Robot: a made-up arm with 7 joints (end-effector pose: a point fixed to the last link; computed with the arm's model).
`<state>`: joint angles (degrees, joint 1 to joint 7).
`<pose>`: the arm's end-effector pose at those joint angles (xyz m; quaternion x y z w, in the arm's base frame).
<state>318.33 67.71 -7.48 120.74 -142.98 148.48 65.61</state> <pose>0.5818 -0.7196 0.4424 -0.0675 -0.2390 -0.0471 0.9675</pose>
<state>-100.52 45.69 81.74 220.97 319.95 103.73 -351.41</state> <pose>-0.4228 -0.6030 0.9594 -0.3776 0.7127 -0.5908 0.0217</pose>
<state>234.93 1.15 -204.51 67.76 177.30 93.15 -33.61</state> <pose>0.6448 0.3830 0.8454 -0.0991 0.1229 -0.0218 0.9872</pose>
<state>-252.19 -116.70 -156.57 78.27 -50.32 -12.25 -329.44</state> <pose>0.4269 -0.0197 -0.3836 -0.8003 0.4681 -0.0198 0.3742</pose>
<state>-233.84 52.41 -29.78 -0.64 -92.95 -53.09 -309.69</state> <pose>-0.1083 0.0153 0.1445 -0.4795 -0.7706 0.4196 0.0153</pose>
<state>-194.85 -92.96 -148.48 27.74 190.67 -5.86 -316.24</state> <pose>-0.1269 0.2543 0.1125 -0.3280 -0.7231 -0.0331 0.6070</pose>
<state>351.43 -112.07 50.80 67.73 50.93 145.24 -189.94</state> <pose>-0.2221 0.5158 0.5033 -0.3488 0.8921 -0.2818 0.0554</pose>
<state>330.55 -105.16 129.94 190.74 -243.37 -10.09 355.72</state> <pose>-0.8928 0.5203 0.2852 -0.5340 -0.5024 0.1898 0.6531</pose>
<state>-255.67 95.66 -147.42 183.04 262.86 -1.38 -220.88</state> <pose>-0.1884 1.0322 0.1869 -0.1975 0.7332 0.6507 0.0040</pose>
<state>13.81 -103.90 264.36 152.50 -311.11 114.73 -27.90</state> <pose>-0.7867 -0.5594 0.2918 -0.2488 0.2143 -0.9160 0.2305</pose>
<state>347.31 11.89 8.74 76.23 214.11 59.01 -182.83</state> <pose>0.8536 -0.1082 0.6452 0.4488 -0.3112 0.8371 0.0298</pose>
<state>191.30 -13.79 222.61 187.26 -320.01 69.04 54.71</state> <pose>0.1756 0.0523 1.4658 -0.5292 -0.1167 -0.1884 0.8191</pose>
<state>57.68 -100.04 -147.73 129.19 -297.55 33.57 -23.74</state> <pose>-0.2185 -0.8704 -0.2246 -0.1264 0.8485 -0.4323 0.2780</pose>
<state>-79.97 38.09 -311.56 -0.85 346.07 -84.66 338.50</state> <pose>0.3087 -0.1061 0.2797 -0.8102 0.1670 -0.5610 0.0302</pose>
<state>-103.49 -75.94 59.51 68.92 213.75 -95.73 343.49</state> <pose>0.4524 0.1268 0.6171 -0.2836 -0.9144 0.2886 0.0106</pose>
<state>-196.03 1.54 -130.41 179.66 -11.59 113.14 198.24</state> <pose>0.1212 0.0592 1.3757 -0.0319 0.8297 0.1846 0.5259</pose>
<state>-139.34 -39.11 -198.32 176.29 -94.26 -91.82 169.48</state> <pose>0.3200 0.4597 0.9960 -0.5931 -0.5317 -0.1837 0.5759</pose>
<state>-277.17 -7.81 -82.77 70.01 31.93 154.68 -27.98</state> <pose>0.4627 0.0588 0.6571 -0.6402 -0.3147 0.5415 0.4447</pose>
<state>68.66 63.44 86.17 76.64 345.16 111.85 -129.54</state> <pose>-0.4823 0.4394 0.4214 0.7745 -0.4065 0.3707 0.3124</pose>
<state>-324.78 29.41 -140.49 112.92 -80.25 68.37 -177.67</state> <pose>0.0993 -0.3568 1.3513 -0.4735 -0.2395 0.7872 0.3142</pose>
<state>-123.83 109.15 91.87 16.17 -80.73 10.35 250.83</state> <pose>0.4159 -0.0819 0.5677 0.2326 0.6079 0.6725 0.3524</pose>
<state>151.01 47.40 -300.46 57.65 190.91 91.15 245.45</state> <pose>-0.7408 -0.3133 0.3077 -0.5260 -0.3063 0.6213 0.4934</pose>
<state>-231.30 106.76 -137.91 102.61 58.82 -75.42 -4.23</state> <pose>-0.3512 0.7484 0.6218 0.4363 -0.2718 -0.8202 0.2508</pose>
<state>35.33 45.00 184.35 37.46 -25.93 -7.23 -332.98</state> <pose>-0.2903 -0.3408 0.8971 0.2634 -0.6647 0.2378 0.6575</pose>
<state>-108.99 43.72 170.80 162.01 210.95 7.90 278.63</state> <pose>-0.1850 -0.5129 1.3540 0.2802 -0.0753 0.1084 0.9508</pose>
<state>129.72 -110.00 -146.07 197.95 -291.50 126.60 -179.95</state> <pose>0.6386 -0.6413 0.2893 0.1196 0.6238 0.7526 0.1737</pose>
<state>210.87 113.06 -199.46 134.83 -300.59 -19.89 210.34</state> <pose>-0.7467 -0.7465 0.2997 -0.0583 -0.6775 0.6539 0.3316</pose>
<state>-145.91 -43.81 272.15 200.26 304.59 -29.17 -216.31</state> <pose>0.6119 0.0141 1.1340 0.2212 0.2421 0.1309 0.9356</pose>
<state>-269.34 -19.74 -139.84 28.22 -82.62 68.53 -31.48</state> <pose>0.2461 -0.3623 0.1259 0.7877 0.4090 -0.4549 0.0740</pose>
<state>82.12 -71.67 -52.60 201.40 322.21 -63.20 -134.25</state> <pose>-0.4400 -0.6967 0.5320 0.2478 -0.6660 -0.2203 0.6682</pose>
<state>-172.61 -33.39 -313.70 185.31 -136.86 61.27 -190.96</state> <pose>0.6268 0.2300 1.2662 -0.2566 0.5190 0.6676 0.4681</pose>
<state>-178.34 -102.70 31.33 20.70 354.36 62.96 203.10</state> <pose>-0.1413 -0.1815 0.7508 -0.8182 0.0749 0.5359 0.1941</pose>
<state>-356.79 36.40 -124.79 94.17 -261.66 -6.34 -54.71</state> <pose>-0.0620 -0.5186 1.1568 0.2063 -0.4901 0.5106 0.6757</pose>
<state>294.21 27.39 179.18 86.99 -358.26 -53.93 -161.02</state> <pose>-0.0743 0.2004 1.2926 -0.0636 0.0812 0.9135 0.3936</pose>
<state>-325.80 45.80 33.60 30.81 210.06 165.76 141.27</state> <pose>0.2625 0.4312 0.2180 0.3155 0.0554 0.9461 0.0469</pose>
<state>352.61 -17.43 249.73 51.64 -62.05 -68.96 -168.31</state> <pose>-0.1990 -0.5616 0.6647 0.2363 0.5474 -0.5289 0.6039</pose>
